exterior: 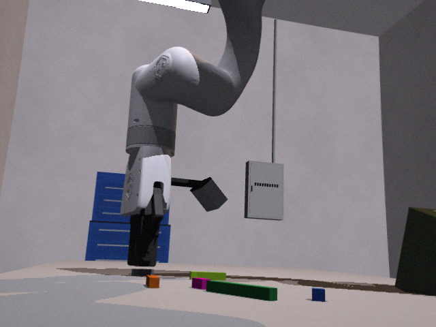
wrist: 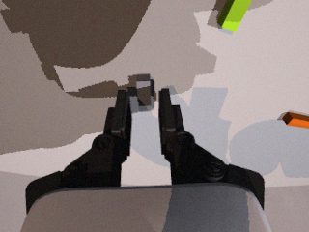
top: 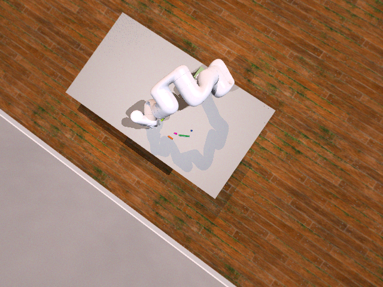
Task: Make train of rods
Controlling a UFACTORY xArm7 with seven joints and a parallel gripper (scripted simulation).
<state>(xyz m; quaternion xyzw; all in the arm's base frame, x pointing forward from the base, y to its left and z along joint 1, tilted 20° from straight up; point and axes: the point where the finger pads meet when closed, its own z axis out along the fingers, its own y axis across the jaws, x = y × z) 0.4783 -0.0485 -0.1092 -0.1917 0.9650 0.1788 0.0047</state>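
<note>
The grey rod is 30 mm below my hand. Also, from my hand: orange rod: 170 mm to the left, 30 mm below, 30 mm behind; lime rod: 100 mm behind, 30 mm to the left, 30 mm below; magenta rod: 180 mm to the left, 80 mm behind, 30 mm below.
</note>
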